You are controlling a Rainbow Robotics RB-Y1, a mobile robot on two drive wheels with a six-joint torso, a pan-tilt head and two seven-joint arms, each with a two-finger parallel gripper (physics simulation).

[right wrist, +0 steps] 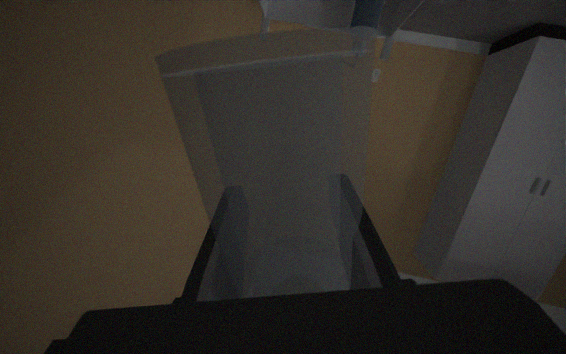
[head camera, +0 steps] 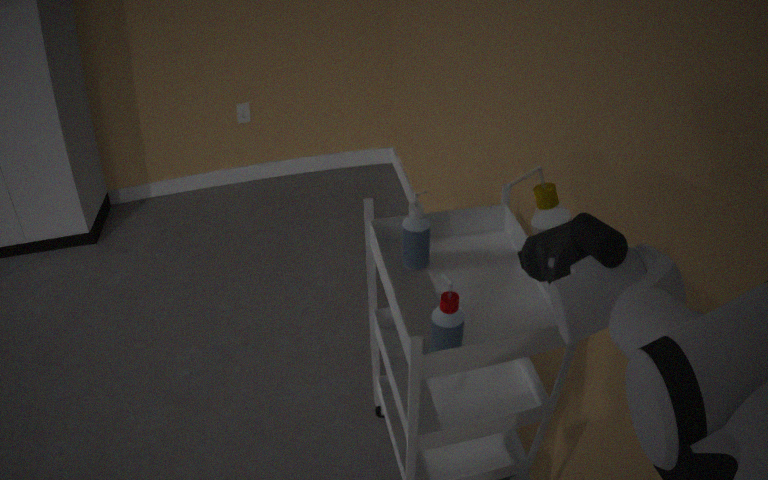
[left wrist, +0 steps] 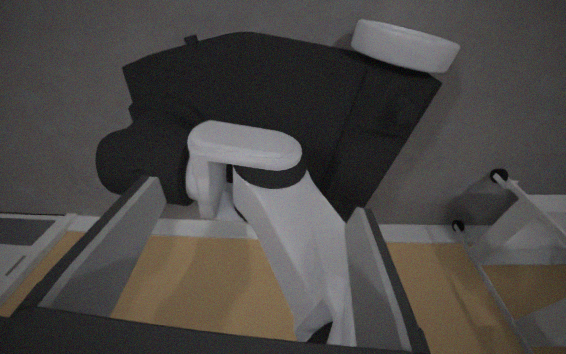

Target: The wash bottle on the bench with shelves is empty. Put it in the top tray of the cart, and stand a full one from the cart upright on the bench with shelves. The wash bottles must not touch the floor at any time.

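Frame: origin at the robot's base, x ahead, y left, z up, level; millimetres.
Seen in the pictures: left gripper, fingertip midpoint: [left wrist: 258, 204]; right gripper, fingertip midpoint: [right wrist: 286, 193] [head camera: 551, 236].
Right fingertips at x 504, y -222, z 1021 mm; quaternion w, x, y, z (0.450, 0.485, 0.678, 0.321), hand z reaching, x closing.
Observation:
Pixels of each thing's top centre, then the offset from my right fingertips to it. "spot": a spot on its surface instead. Level surfaces: height alone.
- empty wash bottle at its top centre: [head camera: 553, 171] dx -14, dy +15, dz +108 mm
- red-capped wash bottle at its top centre: [head camera: 449, 279] dx +140, dy +127, dz -185 mm
- white-topped bottle at its top centre: [head camera: 418, 191] dx +427, dy +169, dz -185 mm
- Grey floor at its surface level: dz -1022 mm
- cart leg at a spot on its surface: [left wrist: 495, 295] spot: dx +122, dy -135, dz -705 mm
The empty wash bottle [head camera: 551, 218] [right wrist: 282, 125], clear with a yellow cap and bent spout, is in my right gripper [right wrist: 286, 193], which is shut on it. In the head view it appears upright at the right edge of the cart's top tray; its lower part is hidden by the gripper. The white three-tier cart [head camera: 415, 396] holds two blue-filled bottles in its top tray [head camera: 487, 352]: a red-capped wash bottle [head camera: 447, 328] at the near end and a white-topped bottle [head camera: 416, 243] farther back. My left gripper [left wrist: 258, 204] is open and empty. The bench with shelves does not show in the head view.
A tall white cabinet [head camera: 39, 124] [right wrist: 492, 165] stands against the tan wall [head camera: 317, 73]. Grey floor [head camera: 226, 316] lies left of the cart. In the left wrist view, my dark base [left wrist: 260, 75] is below the gripper and a cart leg [left wrist: 495, 295] shows at the right.

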